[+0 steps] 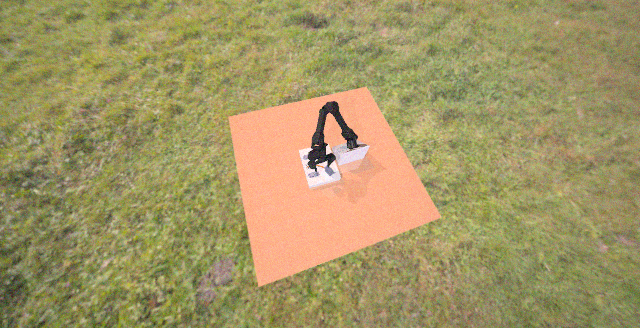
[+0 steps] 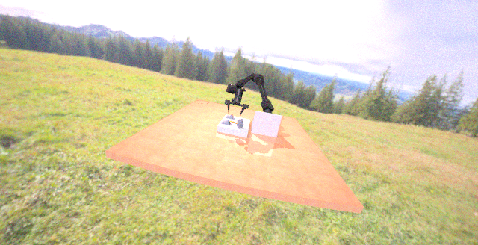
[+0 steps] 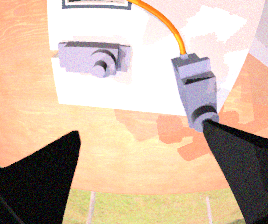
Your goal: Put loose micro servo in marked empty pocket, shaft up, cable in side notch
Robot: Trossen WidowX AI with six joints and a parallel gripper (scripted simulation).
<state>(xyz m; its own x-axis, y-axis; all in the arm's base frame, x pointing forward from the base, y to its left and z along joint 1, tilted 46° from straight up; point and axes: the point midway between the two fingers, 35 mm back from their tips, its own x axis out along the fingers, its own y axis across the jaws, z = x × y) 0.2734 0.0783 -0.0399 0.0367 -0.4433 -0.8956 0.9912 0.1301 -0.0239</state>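
Now: gripper tip 120 mm above the white robot deck, 90 mm to the left of it and 60 mm past it.
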